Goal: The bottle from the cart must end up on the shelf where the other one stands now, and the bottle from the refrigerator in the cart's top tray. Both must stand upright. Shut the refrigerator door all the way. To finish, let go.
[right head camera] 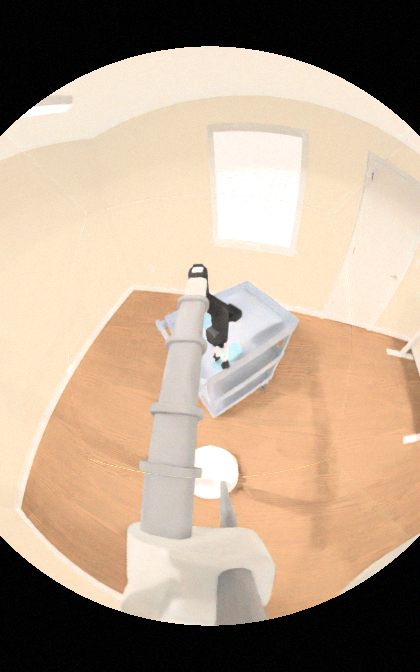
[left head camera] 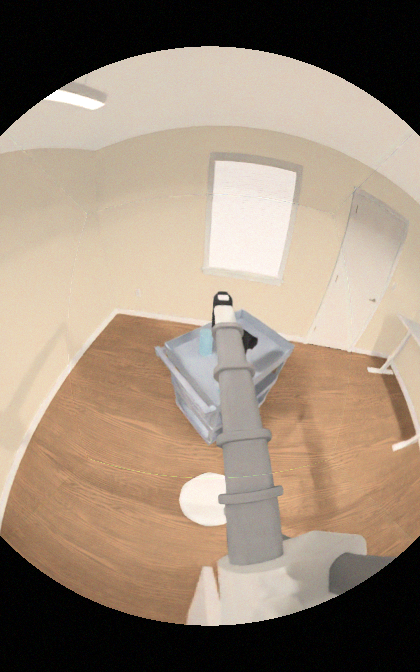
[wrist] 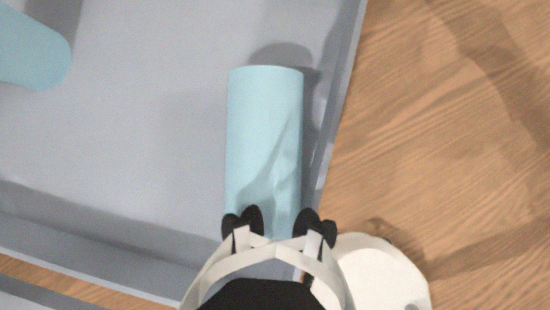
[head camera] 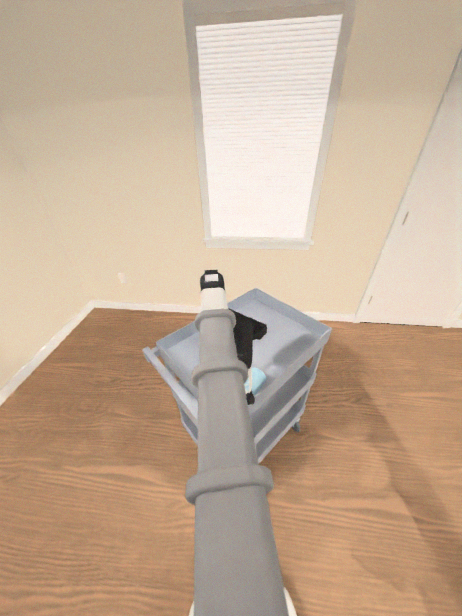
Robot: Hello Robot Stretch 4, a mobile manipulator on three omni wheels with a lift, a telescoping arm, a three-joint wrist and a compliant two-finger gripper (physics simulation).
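Places are measured from the robot's base along level axes (x ahead, y left, z up), in centimetres.
Pixels of known places: gripper, fingertip midpoint: (wrist: pixel 280 224).
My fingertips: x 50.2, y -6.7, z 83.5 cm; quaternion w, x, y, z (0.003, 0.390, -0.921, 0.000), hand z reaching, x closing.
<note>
Ahead of a thing's pixels: the offset from my fingertips to its top centre. "*": to the spot under its first point.
A pale blue bottle @(dx +5.5, dy -2.7, dz +0.2 cm) (head camera: pixel 257 380) (right head camera: pixel 233 351) (wrist: pixel 262 125) lies on its side in the cart's top tray (head camera: pixel 270 320) (right head camera: pixel 260 312) (wrist: pixel 150 125), beside the tray's edge. A second pale blue bottle (left head camera: pixel 205 342) (right head camera: pixel 207 321) (wrist: pixel 32 55) stands upright in the same tray, farther left; the arm partly hides it in the right head view. My gripper (right head camera: pixel 221 361) (wrist: pixel 280 224) is over the near end of the lying bottle. Its fingers are brought in to a narrow gap, narrower than the bottle, and hold nothing. The refrigerator and its shelf do not show.
The cart's handle @(* dx +11.1, dy +23.6, dz +0.2 cm) (head camera: pixel 172 377) is at its left side. A white round base part (left head camera: pixel 200 500) (right head camera: pixel 217 472) (wrist: pixel 380 270) is low in front of the cart. White legs (left head camera: pixel 380 370) (right head camera: pixel 400 354) of furniture stand at the right. A wall and a door (left head camera: pixel 357 280) are behind.
</note>
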